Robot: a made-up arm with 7 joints.
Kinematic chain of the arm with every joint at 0, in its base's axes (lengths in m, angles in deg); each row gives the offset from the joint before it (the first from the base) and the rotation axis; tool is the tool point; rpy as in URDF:
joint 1: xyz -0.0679 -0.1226 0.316 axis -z
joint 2: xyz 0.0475 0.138 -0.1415 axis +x
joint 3: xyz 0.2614 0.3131 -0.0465 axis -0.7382 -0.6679 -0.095
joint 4: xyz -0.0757 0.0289 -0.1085 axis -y
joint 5: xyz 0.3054 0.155 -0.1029 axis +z
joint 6: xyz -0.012 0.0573 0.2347 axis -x
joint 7: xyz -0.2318 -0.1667 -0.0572 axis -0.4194 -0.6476 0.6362
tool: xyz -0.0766 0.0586 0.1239 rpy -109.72 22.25 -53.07
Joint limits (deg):
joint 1: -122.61..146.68
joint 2: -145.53..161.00
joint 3: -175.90..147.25
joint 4: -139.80..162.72
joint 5: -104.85..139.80
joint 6: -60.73..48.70
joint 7: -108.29..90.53
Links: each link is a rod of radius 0.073 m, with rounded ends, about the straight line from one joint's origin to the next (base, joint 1, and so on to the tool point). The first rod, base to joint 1, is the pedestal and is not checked.
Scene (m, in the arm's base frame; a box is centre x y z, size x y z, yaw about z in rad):
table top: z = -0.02
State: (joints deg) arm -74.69 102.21 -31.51 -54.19 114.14 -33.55 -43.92
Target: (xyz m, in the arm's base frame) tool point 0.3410 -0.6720 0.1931
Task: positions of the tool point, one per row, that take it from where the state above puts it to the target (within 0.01 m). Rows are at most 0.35 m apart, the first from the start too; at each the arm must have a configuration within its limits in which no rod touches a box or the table.
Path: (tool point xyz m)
1: -0.1525 0.5903 0.7801
2: 0.1843 0.5699 0.7222
3: 0.4746 0.4015 0.6391
4: 0.6534 0.1253 0.5360
5: 0.6847 -0.1930 0.4205
6: 0.5688 -0.4793 0.3026
7: 0.3410 -0.6720 0.1931

